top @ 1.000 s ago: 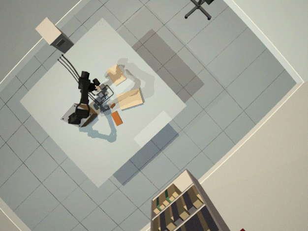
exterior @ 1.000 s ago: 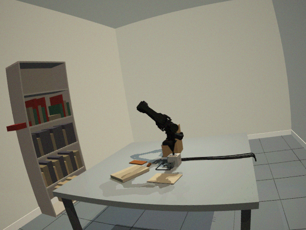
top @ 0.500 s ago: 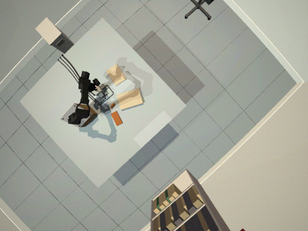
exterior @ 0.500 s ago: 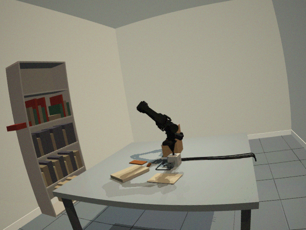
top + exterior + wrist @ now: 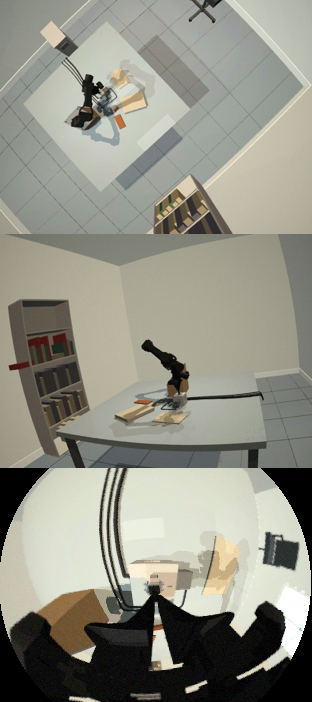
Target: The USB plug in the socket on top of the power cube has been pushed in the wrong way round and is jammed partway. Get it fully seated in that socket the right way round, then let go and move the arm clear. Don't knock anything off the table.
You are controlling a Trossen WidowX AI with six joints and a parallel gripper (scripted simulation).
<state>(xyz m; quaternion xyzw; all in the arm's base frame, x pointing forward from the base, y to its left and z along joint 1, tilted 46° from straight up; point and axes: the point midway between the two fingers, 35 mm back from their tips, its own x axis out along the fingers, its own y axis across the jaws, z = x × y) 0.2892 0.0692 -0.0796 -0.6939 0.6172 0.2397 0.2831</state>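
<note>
The dark USB plug lies 20 mm below my gripper tip. Also, from my gripper tip: small orange block: 10 mm ahead, 210 mm to the right, 100 mm below; then thin tan sheet: 240 mm ahead, 20 mm to the left, 100 mm below; then thick tan board: 200 mm ahead, 270 mm to the right, 90 mm below.
</note>
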